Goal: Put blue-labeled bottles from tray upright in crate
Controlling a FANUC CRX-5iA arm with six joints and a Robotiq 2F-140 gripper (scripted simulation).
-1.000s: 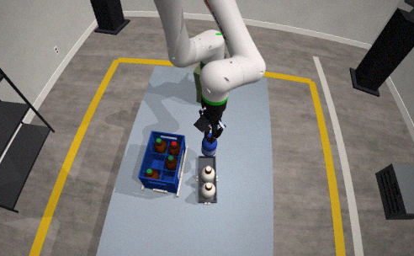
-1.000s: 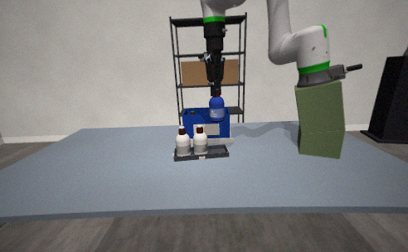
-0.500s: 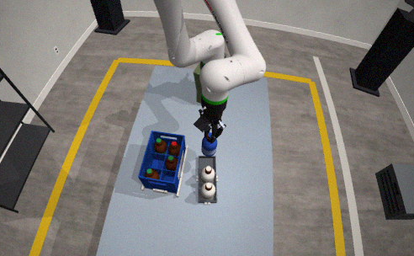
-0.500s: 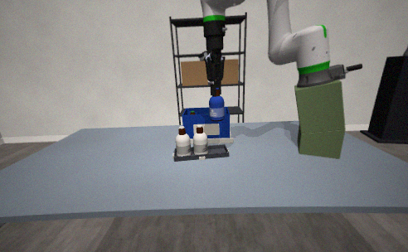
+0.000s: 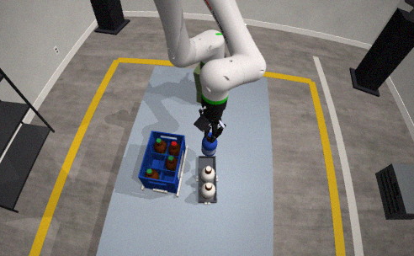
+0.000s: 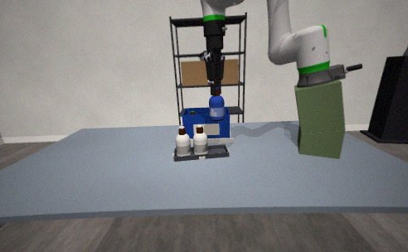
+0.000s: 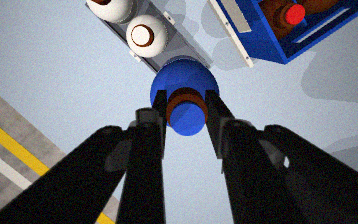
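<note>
The blue-labeled bottle is 8 cm below my hand. Also, from my hand: blue crate 10 cm ahead, 22 cm to the right, 26 cm below.
</note>
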